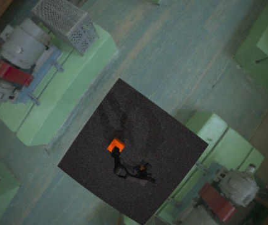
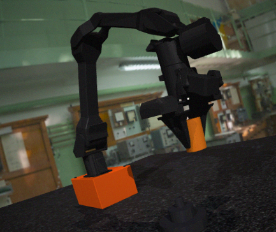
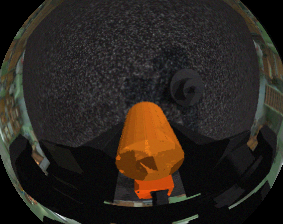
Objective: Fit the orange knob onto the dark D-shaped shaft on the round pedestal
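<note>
Right now my gripper tip is 100 mm to the left of the dark shaft pedestal, 100 mm above it and 10 mm short of it. Also, from my gripper tip: orange knob 20 mm above.
</note>
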